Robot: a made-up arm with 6 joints.
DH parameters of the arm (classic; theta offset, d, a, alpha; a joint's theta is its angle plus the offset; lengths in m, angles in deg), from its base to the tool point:
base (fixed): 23.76 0 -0.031 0
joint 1: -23.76 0.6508 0.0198 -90
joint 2: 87.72 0 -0.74 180
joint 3: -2.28 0.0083 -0.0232 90
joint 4: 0 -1.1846 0.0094 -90
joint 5: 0 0.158 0.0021 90
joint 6: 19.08 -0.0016 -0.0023 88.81
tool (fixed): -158.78 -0.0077 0 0
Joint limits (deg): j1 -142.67..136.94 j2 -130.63..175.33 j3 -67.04..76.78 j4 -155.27..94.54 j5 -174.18..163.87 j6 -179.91..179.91
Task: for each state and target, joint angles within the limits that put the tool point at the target. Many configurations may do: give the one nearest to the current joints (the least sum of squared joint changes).
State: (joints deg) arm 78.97 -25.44 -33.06 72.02 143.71 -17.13
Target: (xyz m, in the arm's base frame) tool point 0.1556 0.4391 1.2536
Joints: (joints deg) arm 76.11 -65.96 -58.53 71.13 143.78 -16.50
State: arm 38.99 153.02 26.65 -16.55 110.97 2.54
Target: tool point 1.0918 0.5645 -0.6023
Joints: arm 34.81 107.09 44.09 -13.96 110.94 2.73
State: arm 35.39 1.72 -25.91 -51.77 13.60 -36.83
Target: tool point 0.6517 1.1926 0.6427
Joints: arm 64.75 31.62 3.95 -52.30 13.74 -37.00
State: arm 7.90 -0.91 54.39 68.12 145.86 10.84
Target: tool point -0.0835 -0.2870 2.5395
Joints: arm 52.17 -16.67 68.09 48.74 146.36 10.59
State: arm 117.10 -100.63 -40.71 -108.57 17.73 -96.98
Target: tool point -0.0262 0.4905 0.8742
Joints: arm 86.00 -72.56 -64.69 -98.49 18.68 -96.72
